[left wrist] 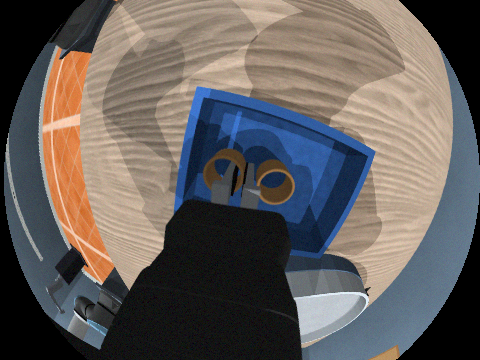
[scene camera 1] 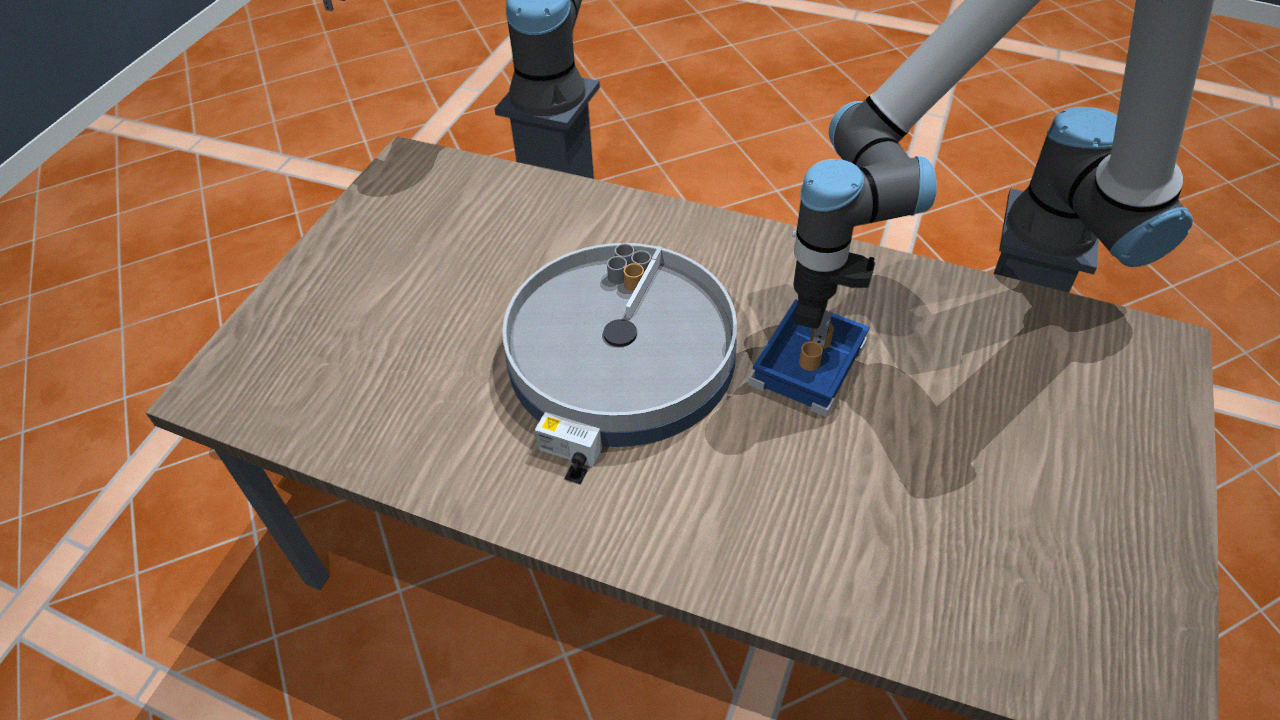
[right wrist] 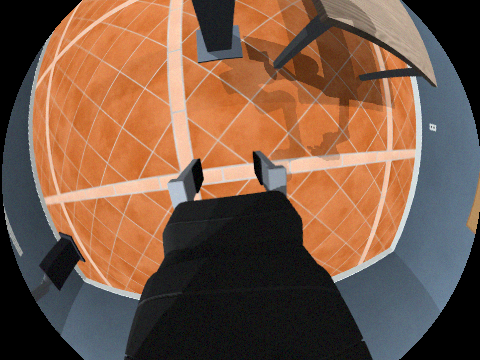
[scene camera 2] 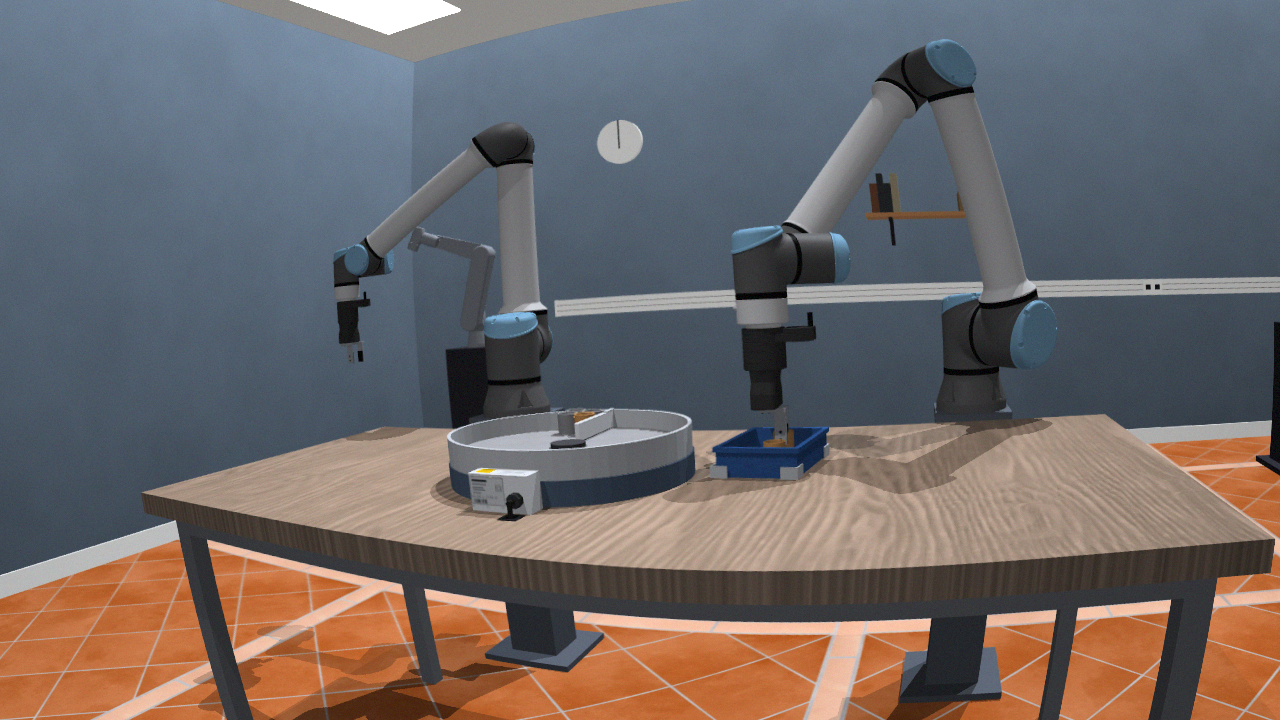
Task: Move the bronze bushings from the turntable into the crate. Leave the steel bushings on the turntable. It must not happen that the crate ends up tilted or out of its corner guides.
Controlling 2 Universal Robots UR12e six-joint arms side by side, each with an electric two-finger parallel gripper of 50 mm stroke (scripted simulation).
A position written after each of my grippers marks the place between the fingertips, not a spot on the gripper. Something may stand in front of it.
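My left gripper [scene camera 2: 782, 443], [left wrist: 241, 172], [scene camera 1: 819, 340] is visible to me, and so is my right gripper [scene camera 2: 356, 362], [right wrist: 227, 165]. I also see a blue crate [scene camera 1: 778, 366], [left wrist: 329, 172], [scene camera 2: 744, 455], though in the right wrist view the crate is out of frame. Then there is a bronze bushing [left wrist: 278, 195].
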